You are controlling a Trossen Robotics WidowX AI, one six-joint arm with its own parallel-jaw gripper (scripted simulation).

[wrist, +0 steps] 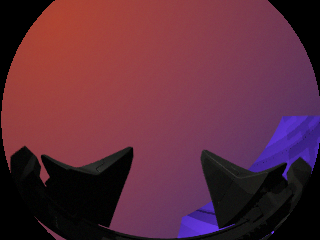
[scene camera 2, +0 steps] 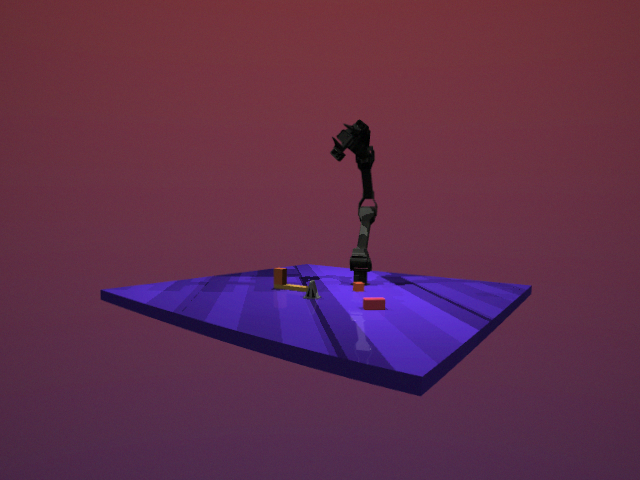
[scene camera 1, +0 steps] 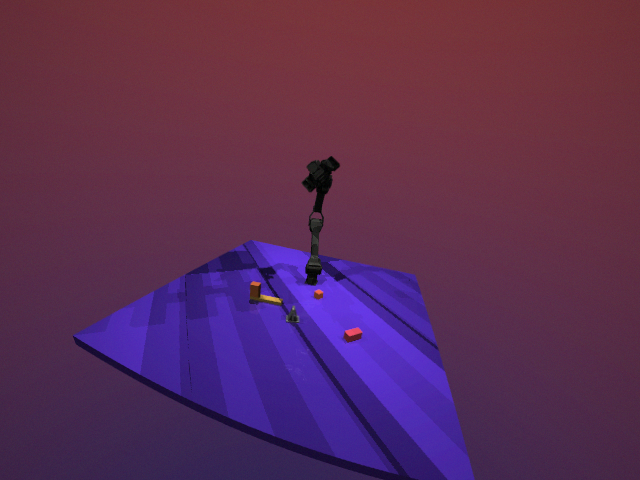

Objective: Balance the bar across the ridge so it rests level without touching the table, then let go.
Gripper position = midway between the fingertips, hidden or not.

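Note:
In scene camera 2 I can see my gripper (scene camera 2: pixel 338 130), and it is open, holding nothing. The wrist view gives me the gripper too (wrist: pixel 167 153).

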